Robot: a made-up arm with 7 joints.
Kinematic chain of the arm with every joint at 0, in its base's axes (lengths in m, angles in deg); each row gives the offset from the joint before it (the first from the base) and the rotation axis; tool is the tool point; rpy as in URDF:
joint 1: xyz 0.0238 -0.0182 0.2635 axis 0 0.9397 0.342
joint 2: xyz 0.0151 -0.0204 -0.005 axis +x
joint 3: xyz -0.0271 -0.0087 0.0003 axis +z
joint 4: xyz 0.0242 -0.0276 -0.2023 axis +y
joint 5: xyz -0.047 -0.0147 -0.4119 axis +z
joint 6: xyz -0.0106 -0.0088 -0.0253 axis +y
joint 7: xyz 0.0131 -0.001 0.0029 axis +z
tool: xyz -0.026 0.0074 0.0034 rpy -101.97 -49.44 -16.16
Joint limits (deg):
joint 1: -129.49..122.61
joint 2: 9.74..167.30
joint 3: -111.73..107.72
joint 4: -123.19..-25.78
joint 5: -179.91..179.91
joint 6: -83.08..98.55
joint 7: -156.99..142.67
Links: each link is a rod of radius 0.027 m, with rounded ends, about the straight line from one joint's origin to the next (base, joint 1, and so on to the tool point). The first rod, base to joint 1, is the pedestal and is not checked.
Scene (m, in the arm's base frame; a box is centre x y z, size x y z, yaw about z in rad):
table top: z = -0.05
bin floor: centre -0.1 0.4 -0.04 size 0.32 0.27 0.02 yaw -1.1
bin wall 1: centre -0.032 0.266 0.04 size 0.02 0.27 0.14 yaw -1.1
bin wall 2: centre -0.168 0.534 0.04 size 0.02 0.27 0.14 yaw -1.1
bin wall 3: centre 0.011 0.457 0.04 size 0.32 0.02 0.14 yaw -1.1
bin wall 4: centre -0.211 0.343 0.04 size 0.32 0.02 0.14 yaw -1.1
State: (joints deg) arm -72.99 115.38 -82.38 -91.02 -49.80 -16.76 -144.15
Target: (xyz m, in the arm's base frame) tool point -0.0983 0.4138 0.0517
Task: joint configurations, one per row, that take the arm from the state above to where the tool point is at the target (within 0.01 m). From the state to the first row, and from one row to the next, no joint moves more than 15 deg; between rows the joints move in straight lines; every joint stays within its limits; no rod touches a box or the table.
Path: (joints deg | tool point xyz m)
1: -60.43 124.03 -87.27 -88.63 -47.49 -21.32 -146.29 | 0.3260 0.3667 0.1582
2: -47.87 132.69 -92.16 -86.24 -45.19 -25.88 -148.43 | 0.1903 0.4419 0.1445
3: -35.31 141.34 -97.06 -83.85 -42.88 -30.45 -150.57 | 0.0492 0.4816 0.1809
4: -22.75 149.99 -101.95 -81.46 -40.57 -35.01 -152.71 | -0.0733 0.4842 0.2634
5: -10.18 158.65 -106.84 -79.07 -38.27 -39.57 -154.85 | -0.1568 0.4520 0.3799
6: 2.38 167.30 -111.73 -76.68 -35.96 -44.13 -156.99 | -0.1875 0.3909 0.5117
7: -5.74 165.08 -106.93 -90.71 -43.04 -33.80 -151.56 | -0.1652 0.4218 0.3606
8: -13.85 162.86 -102.13 -104.73 -50.13 -23.47 -146.13 | -0.0983 0.4138 0.2249
9: -16.06 152.81 -105.33 -100.63 -50.64 -21.02 -146.51 | -0.1022 0.4199 0.1666
10: -18.26 142.75 -108.53 -96.53 -51.16 -18.58 -146.90 | -0.1022 0.4197 0.1084
11: -20.47 132.70 -111.73 -92.43 -51.68 -16.13 -147.29 | -0.0983 0.4138 0.0517

